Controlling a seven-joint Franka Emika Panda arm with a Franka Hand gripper.
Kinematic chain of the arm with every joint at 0, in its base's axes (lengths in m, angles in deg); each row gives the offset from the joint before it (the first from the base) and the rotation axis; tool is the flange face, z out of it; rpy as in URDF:
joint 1: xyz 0 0 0.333 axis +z
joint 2: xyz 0 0 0 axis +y
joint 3: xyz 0 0 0.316 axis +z
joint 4: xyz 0.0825 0 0 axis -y
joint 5: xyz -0.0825 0 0.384 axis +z
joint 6: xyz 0 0 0 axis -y
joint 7: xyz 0.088 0 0 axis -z
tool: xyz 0 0 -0.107 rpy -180 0 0
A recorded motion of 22 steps. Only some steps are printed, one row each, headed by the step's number.
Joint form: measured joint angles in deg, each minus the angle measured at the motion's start. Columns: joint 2, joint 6, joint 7, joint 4, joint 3, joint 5, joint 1.
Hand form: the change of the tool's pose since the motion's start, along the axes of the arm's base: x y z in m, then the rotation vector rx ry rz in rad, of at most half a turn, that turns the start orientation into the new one. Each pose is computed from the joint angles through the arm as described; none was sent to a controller.
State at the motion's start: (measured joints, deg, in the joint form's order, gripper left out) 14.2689 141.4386 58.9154 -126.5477 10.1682 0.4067 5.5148
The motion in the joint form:
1: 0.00 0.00 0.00 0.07 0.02 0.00 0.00
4: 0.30 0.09 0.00 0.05 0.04 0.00 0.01
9: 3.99 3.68 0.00 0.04 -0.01 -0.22 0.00
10: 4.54 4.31 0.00 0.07 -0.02 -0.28 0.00
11: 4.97 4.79 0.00 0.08 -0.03 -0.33 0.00
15: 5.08 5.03 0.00 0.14 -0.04 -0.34 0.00
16: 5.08 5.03 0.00 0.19 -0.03 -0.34 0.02
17: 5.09 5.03 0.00 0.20 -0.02 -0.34 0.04
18: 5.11 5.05 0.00 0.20 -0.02 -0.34 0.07
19: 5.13 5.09 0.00 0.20 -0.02 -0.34 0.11
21: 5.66 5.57 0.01 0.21 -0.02 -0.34 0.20
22: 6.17 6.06 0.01 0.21 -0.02 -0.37 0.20
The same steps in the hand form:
1: 0.0004 0.0003 0.0005 0.0004 -0.0012 0.0003
4: 0.0000 0.0005 -0.0024 0.0003 0.0029 0.0007
9: 0.0014 0.0009 -0.0320 0.0079 0.0059 -0.0005
10: 0.0018 0.0010 -0.0361 0.0093 0.0042 -0.0005
11: 0.0020 0.0011 -0.0394 0.0103 0.0032 -0.0004
15: 0.0027 0.0011 -0.0397 0.0113 0.0000 -0.0008
16: 0.0029 0.0015 -0.0394 0.0116 -0.0008 -0.0003
17: 0.0029 0.0018 -0.0394 0.0117 -0.0008 0.0002
18: 0.0028 0.0021 -0.0395 0.0117 -0.0008 0.0007
19: 0.0027 0.0025 -0.0397 0.0119 -0.0011 0.0014
21: 0.0024 0.0034 -0.0439 0.0132 -0.0001 0.0023
22: 0.0024 0.0035 -0.0480 0.0143 0.0004 0.0022

